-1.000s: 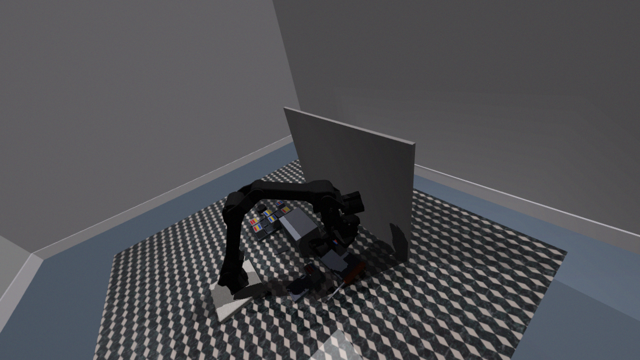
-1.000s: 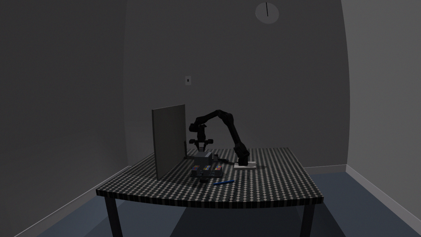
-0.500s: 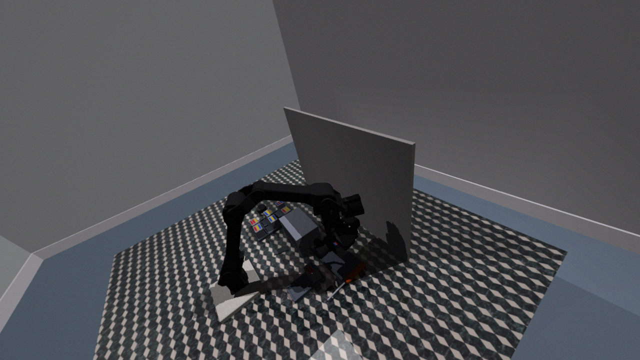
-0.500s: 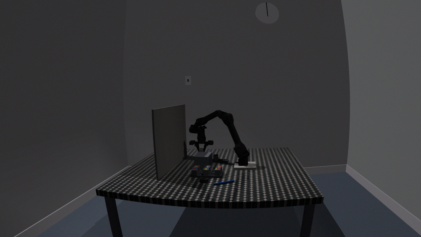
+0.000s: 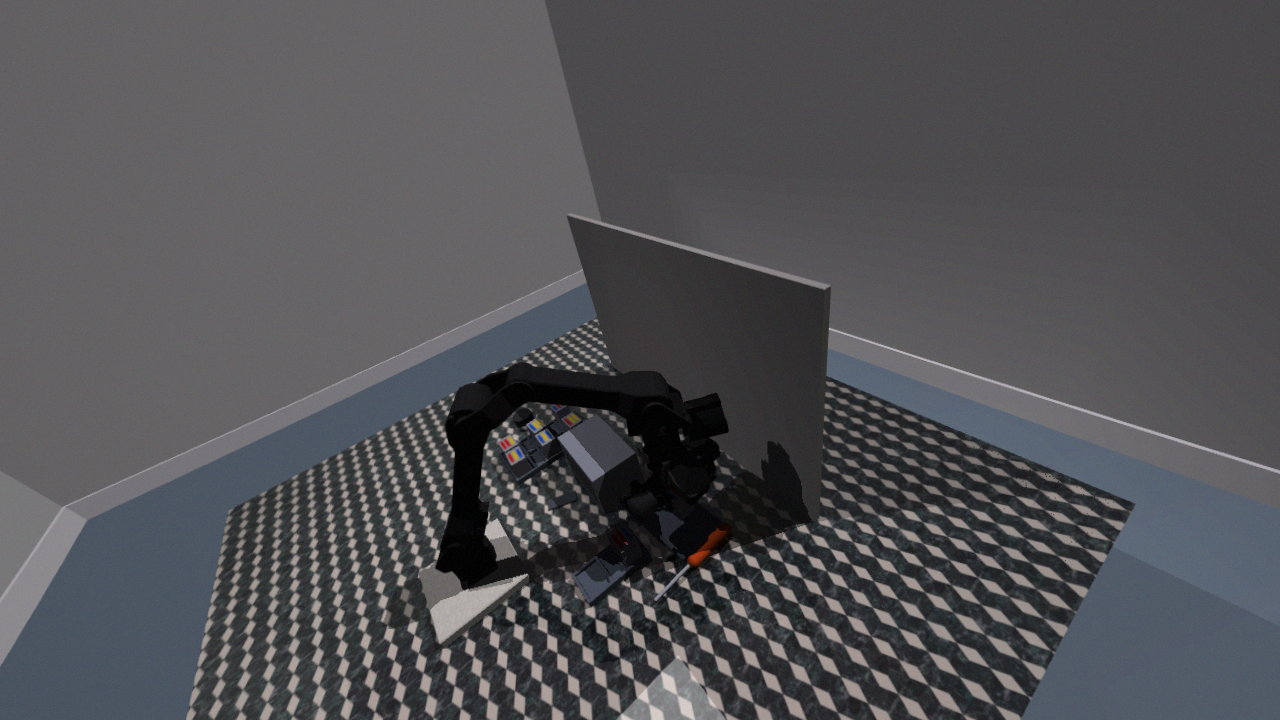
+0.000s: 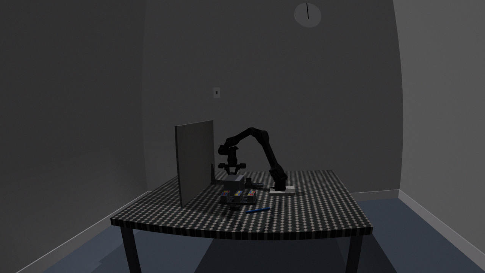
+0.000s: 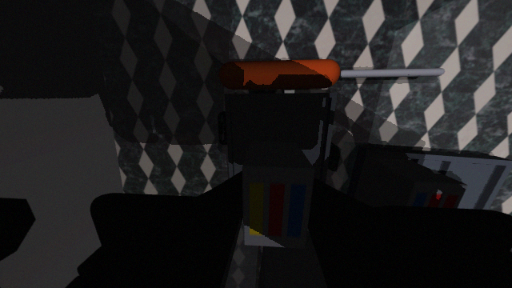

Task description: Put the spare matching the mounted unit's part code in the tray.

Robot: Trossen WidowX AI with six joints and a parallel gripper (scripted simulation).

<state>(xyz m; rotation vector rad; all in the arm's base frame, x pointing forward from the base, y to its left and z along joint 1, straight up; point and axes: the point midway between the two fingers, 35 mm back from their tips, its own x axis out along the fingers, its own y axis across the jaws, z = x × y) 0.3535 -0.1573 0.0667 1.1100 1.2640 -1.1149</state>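
My gripper tip is 50 mm above the grey tray and 10 mm past it. The rest, counted from my gripper tip: grey mounted unit 200 mm to the left, 70 mm behind; then tall grey panel 200 mm to the left, 170 mm ahead, 170 mm above; then grey spare block 20 mm above.
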